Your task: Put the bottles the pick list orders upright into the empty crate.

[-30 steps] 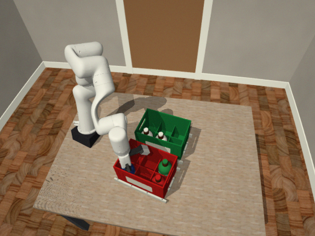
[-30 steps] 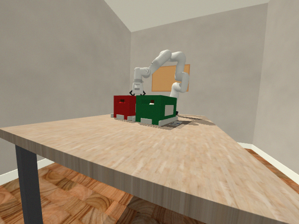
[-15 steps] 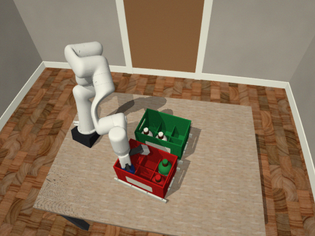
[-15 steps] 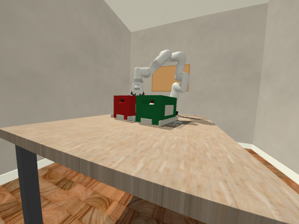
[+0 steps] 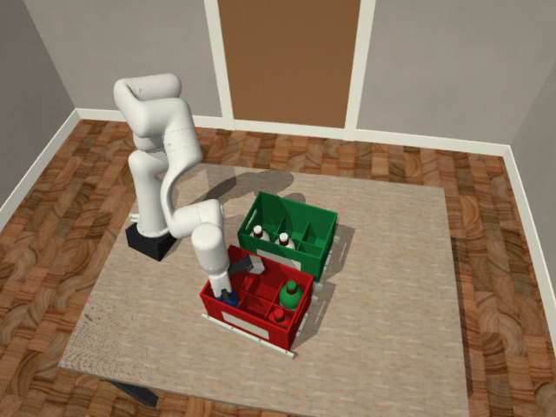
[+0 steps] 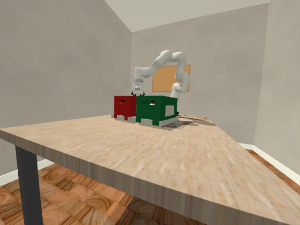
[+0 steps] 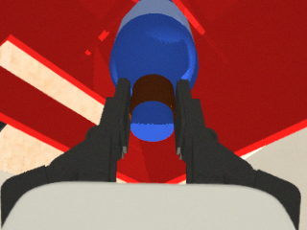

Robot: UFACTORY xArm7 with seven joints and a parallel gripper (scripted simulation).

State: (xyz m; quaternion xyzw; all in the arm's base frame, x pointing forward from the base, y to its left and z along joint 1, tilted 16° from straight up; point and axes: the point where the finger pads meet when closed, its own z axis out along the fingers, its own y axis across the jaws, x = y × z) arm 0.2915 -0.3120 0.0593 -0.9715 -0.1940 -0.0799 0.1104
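My gripper is now 7 cm above the blue-labelled bottle. The rest, counted from my hand: red-labelled bottle 16 cm ahead, 7 cm to the right, 7 cm below; red crate 10 cm ahead, 1 cm to the left, 7 cm below; green-labelled bottle 20 cm ahead, 2 cm to the left, 7 cm below.
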